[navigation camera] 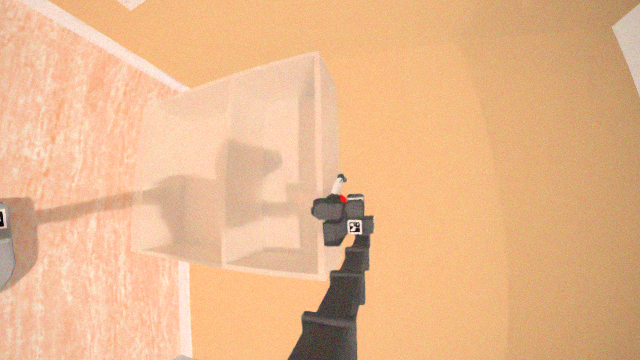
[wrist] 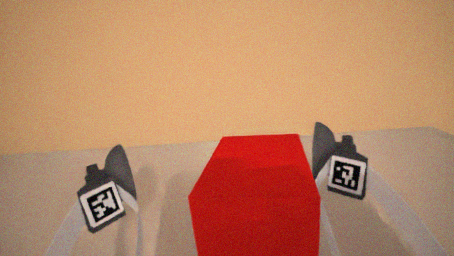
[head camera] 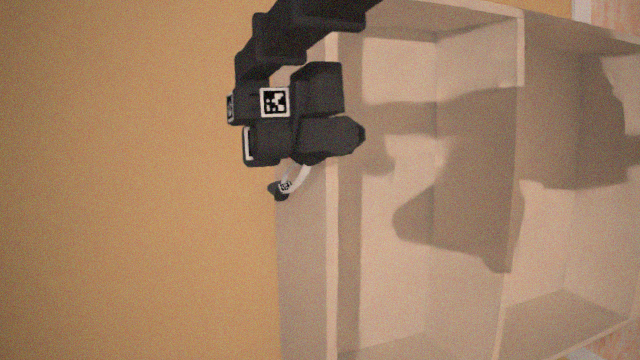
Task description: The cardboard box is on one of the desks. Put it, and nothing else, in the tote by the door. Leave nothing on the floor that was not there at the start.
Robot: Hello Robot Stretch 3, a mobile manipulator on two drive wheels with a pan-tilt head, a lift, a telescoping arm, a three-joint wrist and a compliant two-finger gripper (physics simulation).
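Frame: origin at the robot's base, x ahead, y left, z up, level; millimetres.
Where they show: gripper, between the fingertips: (navigation camera: 343,198).
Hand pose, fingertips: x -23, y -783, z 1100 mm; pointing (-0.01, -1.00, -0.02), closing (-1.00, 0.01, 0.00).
Note:
After its pixels a point has its place.
The cardboard box, the desks, the tote and the door do not show in these views. My gripper (head camera: 281,190) (navigation camera: 341,178) (wrist: 221,152) @(y -783, x -23, z 1099 mm) is open at the top of a pale shelf unit (head camera: 302,250) @(y -784, x 159, z 1061 mm) (navigation camera: 328,115) @(y -796, x 293, z 1061 mm) (wrist: 40,185). A red block (navigation camera: 342,199) @(y -729, x -21, z 1106 mm) (wrist: 255,210) stands on that top board between the spread fingers. In the wrist view a gap shows between the block and the left finger. The block's right side is very near the right finger; whether they touch I cannot tell. In the head view the wrist hides the block.
An orange wall (head camera: 125,200) @(y -986, x 58, z 1367 mm) (navigation camera: 425,150) @(y -1002, x 147, z 1439 mm) (wrist: 225,60) rises behind the shelf unit. The unit has two open compartments with the arm's shadow across them. Pinkish floor (navigation camera: 90,125) @(y -467, x 378, z 0 mm) and a white skirting board (navigation camera: 185,310) @(y -836, x -714, z 61 mm) show in the navigation view. A grey part with a marker (navigation camera: 5,250) @(y -151, x -102, z 160 mm) is at its left edge.

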